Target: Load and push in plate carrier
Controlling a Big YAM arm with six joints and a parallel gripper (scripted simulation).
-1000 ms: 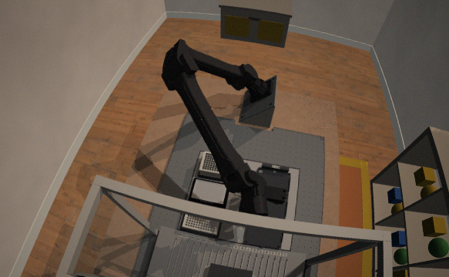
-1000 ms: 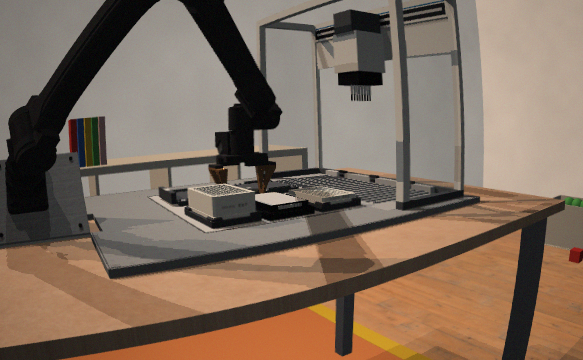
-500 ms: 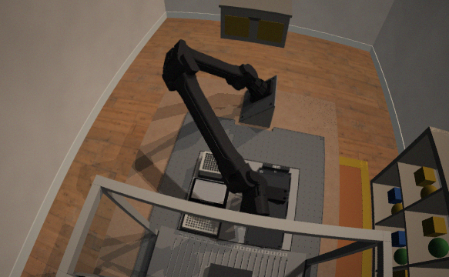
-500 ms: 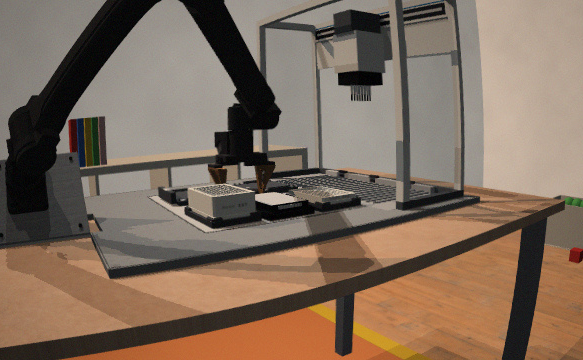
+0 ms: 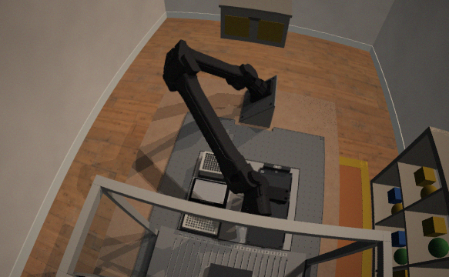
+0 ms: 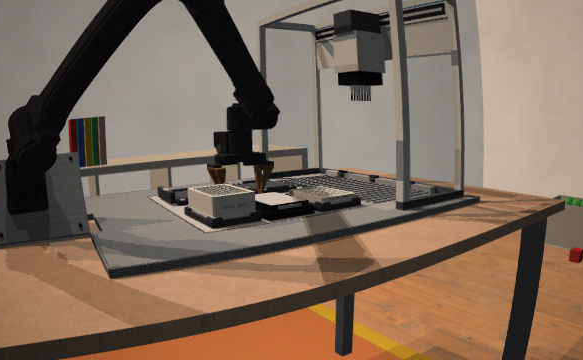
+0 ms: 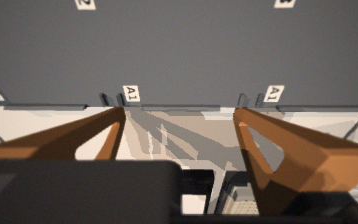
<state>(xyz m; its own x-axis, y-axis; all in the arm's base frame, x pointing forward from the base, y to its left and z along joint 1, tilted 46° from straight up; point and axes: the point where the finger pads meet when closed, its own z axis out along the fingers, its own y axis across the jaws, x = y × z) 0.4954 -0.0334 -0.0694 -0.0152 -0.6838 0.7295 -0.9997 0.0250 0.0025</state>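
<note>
The 96-well plate E01 lies 10 cm ahead of my hand, 16 cm to the right of it and 1 cm above it. Also, from my hand: nest S1 (12 cm behind, 15 cm to the right, 1 cm below); dark carrier PC7 (8 cm to the left); nest S2 (1 cm behind, 16 cm to the right, 1 cm below).
</note>
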